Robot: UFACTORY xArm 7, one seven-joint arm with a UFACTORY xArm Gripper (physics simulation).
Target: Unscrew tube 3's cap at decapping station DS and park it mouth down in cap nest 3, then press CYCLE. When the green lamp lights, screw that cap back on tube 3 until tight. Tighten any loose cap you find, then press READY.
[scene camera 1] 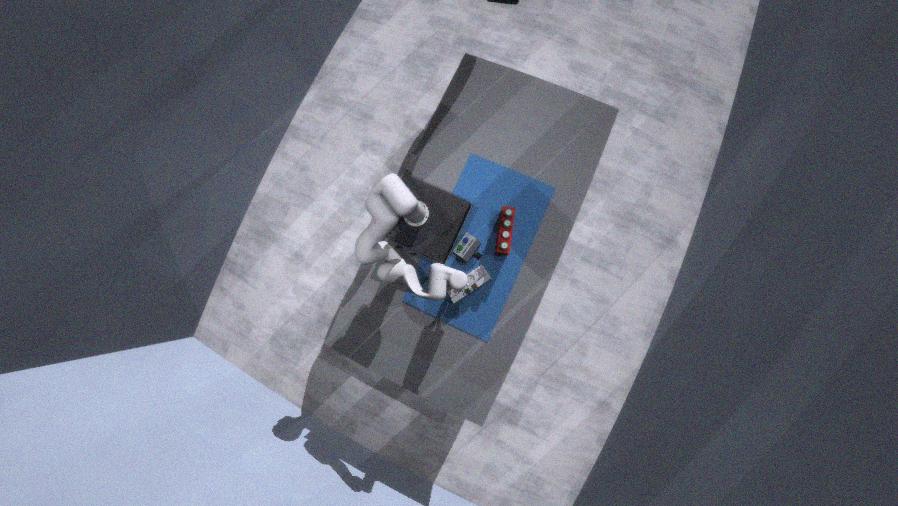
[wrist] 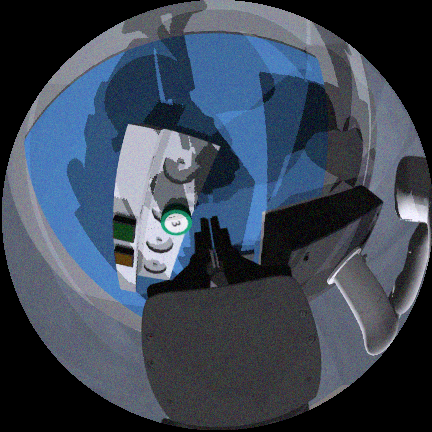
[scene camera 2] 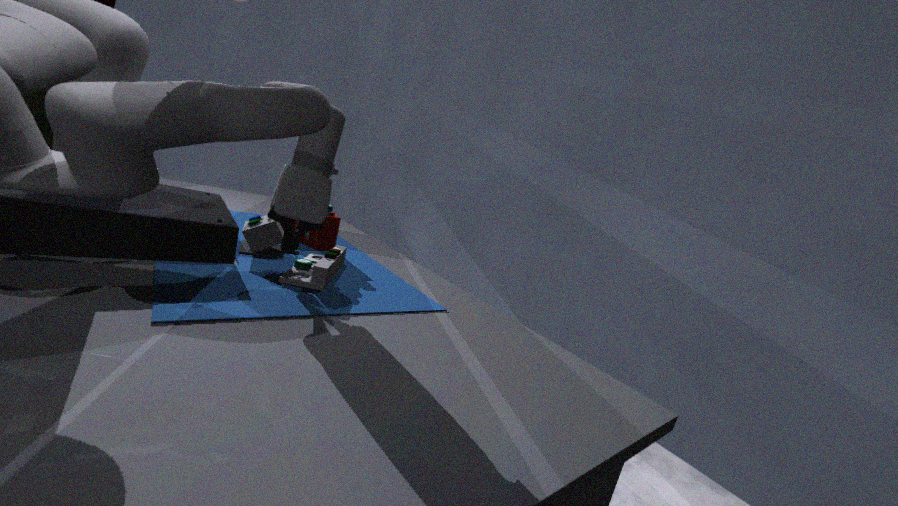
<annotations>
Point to a blue mat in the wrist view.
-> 263, 102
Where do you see a cap 3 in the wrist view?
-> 175, 219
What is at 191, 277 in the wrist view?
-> My gripper.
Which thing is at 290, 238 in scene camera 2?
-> My gripper.
</annotations>
